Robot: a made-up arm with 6 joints. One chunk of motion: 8 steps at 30 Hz.
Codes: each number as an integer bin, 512 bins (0 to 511) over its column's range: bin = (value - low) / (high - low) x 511, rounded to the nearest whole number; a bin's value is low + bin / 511 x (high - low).
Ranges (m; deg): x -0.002..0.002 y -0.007..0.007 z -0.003..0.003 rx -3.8..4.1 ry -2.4..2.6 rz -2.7..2
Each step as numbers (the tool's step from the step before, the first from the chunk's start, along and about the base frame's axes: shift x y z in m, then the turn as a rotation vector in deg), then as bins.
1 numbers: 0.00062 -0.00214 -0.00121 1.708 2.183 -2.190
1 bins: 335 177 152 356 468 55
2 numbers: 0.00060 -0.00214 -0.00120 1.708 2.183 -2.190
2 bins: 332 177 153 356 468 55
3 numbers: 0.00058 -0.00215 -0.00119 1.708 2.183 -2.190
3 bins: 330 177 154 356 468 55
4 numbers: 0.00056 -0.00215 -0.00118 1.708 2.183 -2.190
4 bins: 327 177 155 356 468 55
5 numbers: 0.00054 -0.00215 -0.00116 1.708 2.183 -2.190
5 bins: 324 177 157 356 468 55
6 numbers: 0.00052 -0.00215 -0.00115 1.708 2.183 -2.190
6 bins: 322 177 158 356 468 55
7 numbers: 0.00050 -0.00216 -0.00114 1.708 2.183 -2.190
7 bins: 319 177 158 356 468 55
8 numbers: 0.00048 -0.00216 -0.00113 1.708 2.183 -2.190
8 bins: 317 177 159 356 468 55
